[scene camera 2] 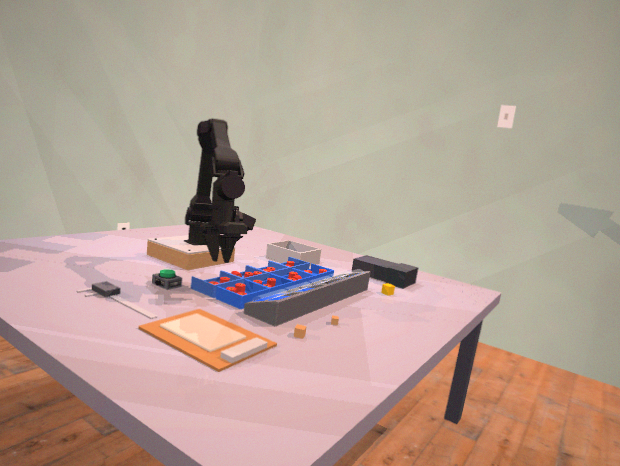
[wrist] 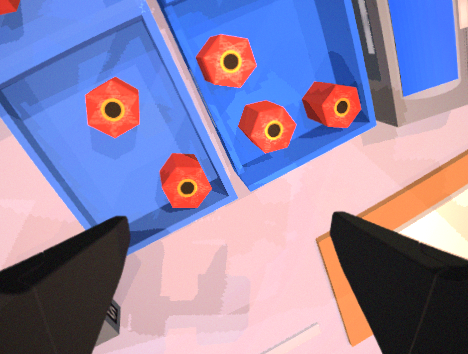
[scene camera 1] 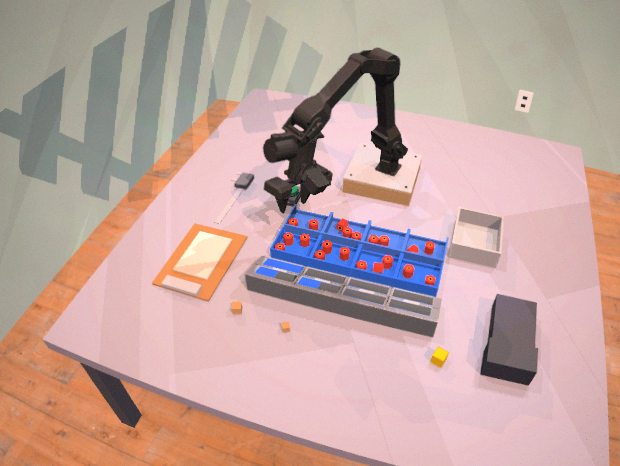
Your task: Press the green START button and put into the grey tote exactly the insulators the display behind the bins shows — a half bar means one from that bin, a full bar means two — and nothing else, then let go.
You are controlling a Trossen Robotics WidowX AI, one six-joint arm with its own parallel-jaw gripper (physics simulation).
Note:
The gripper (scene camera 2: 220,262) is open, with nothing in its grasp. Further things: a grey tote (scene camera 1: 477,237), a dark box (scene camera 1: 510,354) and a grey display bar (scene camera 1: 383,315).
The gripper is seen too in the wrist view (wrist: 231,225) and in scene camera 1 (scene camera 1: 292,207). The grey tote shows as well in scene camera 2 (scene camera 2: 278,251). The dark box is seen too in scene camera 2 (scene camera 2: 401,275).

